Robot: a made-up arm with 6 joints.
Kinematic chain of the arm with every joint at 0, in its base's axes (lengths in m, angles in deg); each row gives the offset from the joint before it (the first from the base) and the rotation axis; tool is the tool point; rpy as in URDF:
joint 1: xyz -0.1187 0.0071 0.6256 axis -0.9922 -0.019 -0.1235
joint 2: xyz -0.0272 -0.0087 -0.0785 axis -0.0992 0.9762 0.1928
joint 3: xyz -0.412 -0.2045 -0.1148 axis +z
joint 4: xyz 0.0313 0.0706 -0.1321 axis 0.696 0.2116 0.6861
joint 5: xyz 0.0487 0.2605 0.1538 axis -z
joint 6: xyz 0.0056 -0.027 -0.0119 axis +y
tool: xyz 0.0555 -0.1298 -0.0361 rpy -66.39 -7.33 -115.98
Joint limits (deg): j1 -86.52..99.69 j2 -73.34..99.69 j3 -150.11..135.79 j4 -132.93..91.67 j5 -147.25..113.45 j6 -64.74..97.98
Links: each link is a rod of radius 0.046 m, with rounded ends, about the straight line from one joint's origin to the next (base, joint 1, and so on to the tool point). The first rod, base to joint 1, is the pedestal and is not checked.
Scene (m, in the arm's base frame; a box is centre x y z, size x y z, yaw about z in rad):
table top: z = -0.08
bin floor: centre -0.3 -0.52 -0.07 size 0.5 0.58 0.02 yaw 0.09
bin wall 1: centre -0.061 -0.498 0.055 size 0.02 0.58 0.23 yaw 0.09
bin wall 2: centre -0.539 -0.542 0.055 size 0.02 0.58 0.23 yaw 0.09
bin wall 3: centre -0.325 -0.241 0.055 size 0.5 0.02 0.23 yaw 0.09
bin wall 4: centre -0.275 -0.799 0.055 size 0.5 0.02 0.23 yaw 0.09
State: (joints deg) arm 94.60 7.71 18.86 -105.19 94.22 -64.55
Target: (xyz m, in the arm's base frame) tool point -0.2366 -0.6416 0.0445
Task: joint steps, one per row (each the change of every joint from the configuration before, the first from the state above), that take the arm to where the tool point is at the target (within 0.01 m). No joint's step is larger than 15 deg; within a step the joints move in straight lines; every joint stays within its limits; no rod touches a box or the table.
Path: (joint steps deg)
1: -6.51 -13.03 12.28 5.19 3.85 -0.04
2: -6.50 -13.03 12.29 5.18 3.84 -0.04
3: -6.51 -13.03 12.28 5.19 3.85 -0.03
4: -6.50 -13.02 12.29 5.19 3.84 -0.04
5: -6.51 -13.03 12.28 5.18 3.85 -0.04

